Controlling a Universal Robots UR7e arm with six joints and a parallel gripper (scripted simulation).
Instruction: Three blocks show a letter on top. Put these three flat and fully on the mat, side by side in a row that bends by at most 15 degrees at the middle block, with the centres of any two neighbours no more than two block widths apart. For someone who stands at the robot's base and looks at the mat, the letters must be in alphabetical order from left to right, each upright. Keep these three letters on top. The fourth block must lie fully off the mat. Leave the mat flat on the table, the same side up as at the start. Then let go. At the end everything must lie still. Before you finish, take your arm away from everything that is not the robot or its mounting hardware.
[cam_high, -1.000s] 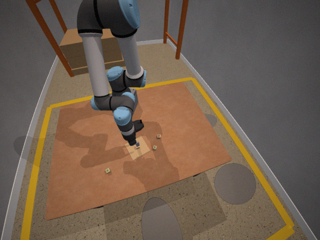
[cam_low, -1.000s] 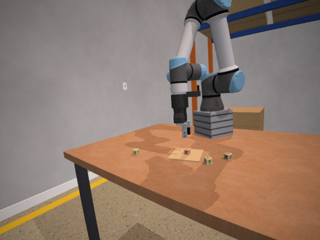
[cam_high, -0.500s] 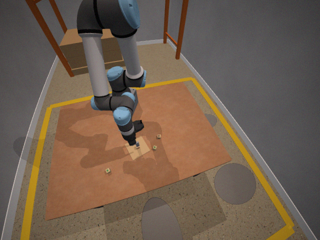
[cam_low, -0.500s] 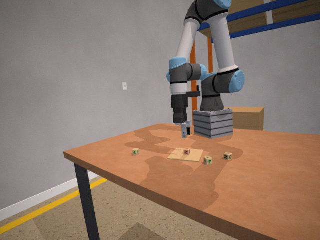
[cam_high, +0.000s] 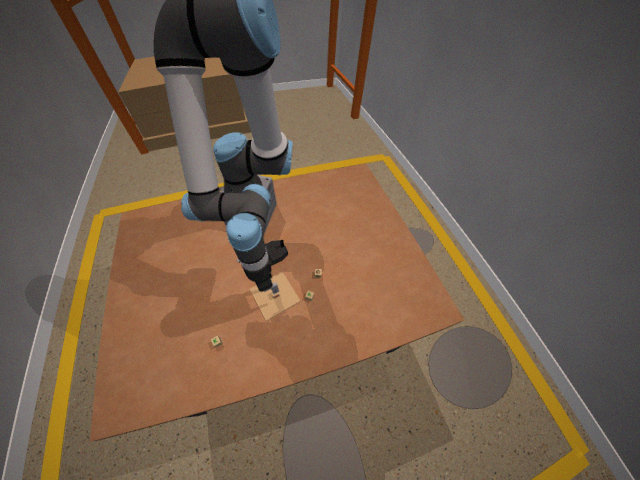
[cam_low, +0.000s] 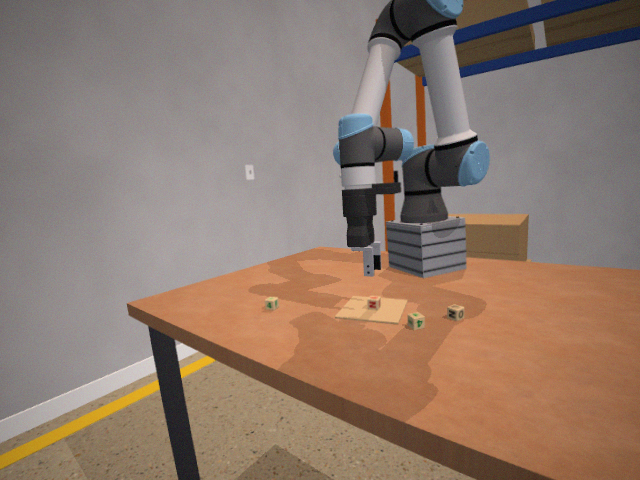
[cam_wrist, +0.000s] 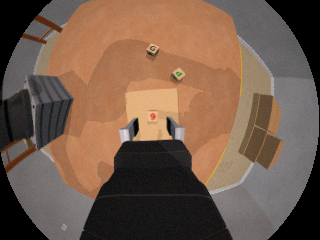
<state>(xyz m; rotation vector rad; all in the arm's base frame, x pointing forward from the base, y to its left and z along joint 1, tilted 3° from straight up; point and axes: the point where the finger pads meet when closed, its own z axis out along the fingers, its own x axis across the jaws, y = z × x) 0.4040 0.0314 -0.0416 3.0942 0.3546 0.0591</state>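
The tan mat lies 10 cm below my hand.
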